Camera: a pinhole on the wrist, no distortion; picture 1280 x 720 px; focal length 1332.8 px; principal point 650.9 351.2 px. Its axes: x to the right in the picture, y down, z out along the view. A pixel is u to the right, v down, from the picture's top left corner.
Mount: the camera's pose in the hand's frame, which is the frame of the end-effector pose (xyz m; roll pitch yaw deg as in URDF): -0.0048 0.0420 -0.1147 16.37 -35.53 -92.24
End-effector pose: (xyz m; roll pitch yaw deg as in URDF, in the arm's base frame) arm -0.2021 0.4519 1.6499 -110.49 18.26 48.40
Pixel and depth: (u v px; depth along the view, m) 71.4 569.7 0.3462
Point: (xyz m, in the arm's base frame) -0.2624 0.3043 1.3064
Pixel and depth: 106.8 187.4 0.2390
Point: -0.2498 0.2765 1.4505
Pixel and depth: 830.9 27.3 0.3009
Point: -0.3866 0.3334 1.5043
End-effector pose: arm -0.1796 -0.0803 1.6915 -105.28 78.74 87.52
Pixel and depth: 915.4 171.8 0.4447
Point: -0.3966 -0.3801 1.8145
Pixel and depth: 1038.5 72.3 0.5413
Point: -0.4998 -0.4101 1.8880
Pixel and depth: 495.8 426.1 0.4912
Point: -0.3339 -0.5079 1.7111
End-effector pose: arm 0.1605 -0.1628 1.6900 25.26 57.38 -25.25
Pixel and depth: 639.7 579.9 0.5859
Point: 0.5937 -0.1468 2.0074
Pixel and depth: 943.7 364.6 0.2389
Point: 0.2766 -0.1307 1.8271
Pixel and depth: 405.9 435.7 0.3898
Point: 0.4304 -0.0378 1.9070
